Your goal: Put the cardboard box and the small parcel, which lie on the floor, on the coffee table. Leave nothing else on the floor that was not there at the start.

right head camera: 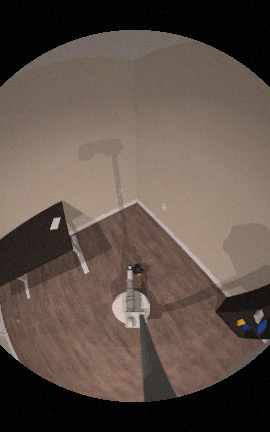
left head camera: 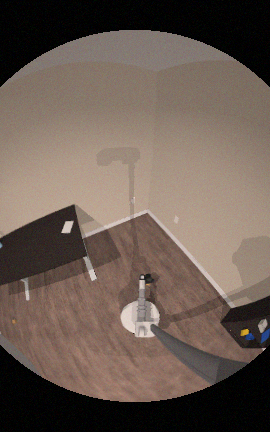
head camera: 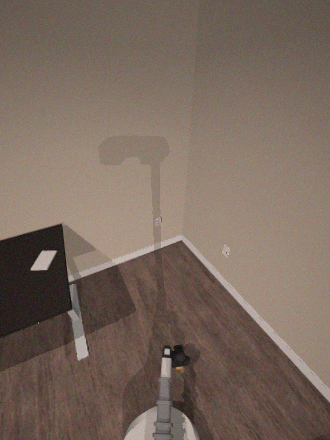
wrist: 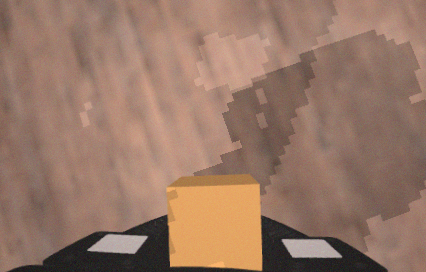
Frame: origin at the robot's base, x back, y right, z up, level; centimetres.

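Where they show: gripper, between the fingertips: [wrist: 216, 232].
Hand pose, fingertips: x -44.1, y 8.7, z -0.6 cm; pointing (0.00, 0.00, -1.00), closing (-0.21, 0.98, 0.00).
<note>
Each offset is from my fingertips to the centre of the thing. Level surfaces: height alone.
My gripper [wrist: 216, 232] [head camera: 180, 360] [left head camera: 148, 280] [right head camera: 137, 270] is low over the floor in front of the base. In the wrist view its two black fingers press on both sides of an orange-tan box {dy -0.2, dx -0.6, dz +0.4 cm} [wrist: 215, 232] [head camera: 179, 368]; whether this is the cardboard box or the small parcel I cannot tell. Whether the box touches the floor is also unclear. A tiny orange-tan thing [left head camera: 14, 321] [right head camera: 18, 321] lies on the floor at the far left. The dark coffee table {dz +69.9 cm} [head camera: 35, 295] [left head camera: 45, 245] [right head camera: 35, 245] stands at the left on pale legs.
A flat white item {dy -87.5, dx -30.7, dz +70.4 cm} [head camera: 44, 260] [left head camera: 67, 227] [right head camera: 55, 223] lies on the coffee table. A dark piece of furniture at the right bears a yellow thing {dy +139.1, dx +108.0, dz +10.1 cm} [left head camera: 244, 332] [right head camera: 241, 322] and a blue thing [left head camera: 265, 336] [right head camera: 262, 326]. Two walls meet in a corner ahead.
</note>
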